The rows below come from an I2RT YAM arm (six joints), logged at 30 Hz.
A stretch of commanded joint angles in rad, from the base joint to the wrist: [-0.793 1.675 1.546 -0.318 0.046 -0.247]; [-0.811 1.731 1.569 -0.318 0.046 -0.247]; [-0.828 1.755 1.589 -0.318 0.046 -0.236]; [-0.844 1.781 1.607 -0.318 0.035 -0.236]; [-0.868 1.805 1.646 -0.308 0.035 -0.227]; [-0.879 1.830 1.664 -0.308 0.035 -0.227]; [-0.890 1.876 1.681 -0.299 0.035 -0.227]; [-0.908 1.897 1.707 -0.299 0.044 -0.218]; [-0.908 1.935 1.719 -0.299 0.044 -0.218]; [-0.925 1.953 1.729 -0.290 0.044 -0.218]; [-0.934 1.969 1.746 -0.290 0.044 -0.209]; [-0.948 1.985 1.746 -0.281 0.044 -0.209]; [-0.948 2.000 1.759 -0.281 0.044 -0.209]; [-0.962 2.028 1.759 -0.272 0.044 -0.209]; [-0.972 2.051 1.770 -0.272 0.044 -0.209]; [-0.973 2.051 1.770 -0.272 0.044 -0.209]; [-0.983 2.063 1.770 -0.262 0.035 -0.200]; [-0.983 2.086 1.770 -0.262 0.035 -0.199]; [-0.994 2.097 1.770 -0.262 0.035 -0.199]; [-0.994 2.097 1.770 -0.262 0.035 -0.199]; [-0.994 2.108 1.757 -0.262 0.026 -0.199]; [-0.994 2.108 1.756 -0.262 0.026 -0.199]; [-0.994 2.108 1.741 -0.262 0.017 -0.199]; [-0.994 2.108 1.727 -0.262 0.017 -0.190]
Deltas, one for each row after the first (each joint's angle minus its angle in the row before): [-0.018 0.056 0.023 0.000 0.000 0.000]; [-0.017 0.024 0.020 0.000 0.000 0.011]; [-0.016 0.026 0.018 0.000 -0.011 0.000]; [-0.024 0.024 0.039 0.010 0.000 0.009]; [-0.011 0.025 0.018 0.000 0.000 0.000]; [-0.011 0.046 0.017 0.009 0.000 0.000]; [-0.018 0.021 0.026 0.000 0.009 0.009]; [0.000 0.038 0.012 0.000 0.000 0.000]; [-0.017 0.018 0.010 0.009 0.000 0.000]; [-0.009 0.016 0.017 0.000 0.000 0.009]; [-0.014 0.016 0.000 0.009 0.000 0.000]; [0.000 0.015 0.013 0.000 0.000 0.000]; [-0.014 0.028 0.000 0.009 0.000 0.000]; [-0.010 0.023 0.011 0.000 0.000 0.000]; [-0.001 0.000 0.000 0.000 0.000 0.000]; [-0.010 0.012 0.000 0.010 -0.009 0.009]; [0.000 0.023 0.000 0.000 0.000 0.001]; [-0.011 0.011 0.000 0.000 0.000 0.000]; [0.000 0.000 0.000 0.000 0.000 0.000]; [0.000 0.011 -0.013 0.000 -0.009 0.000]; [0.000 0.000 -0.001 0.000 0.000 0.000]; [0.000 0.000 -0.015 0.000 -0.009 0.000]; [0.000 0.000 -0.014 0.000 0.000 0.009]
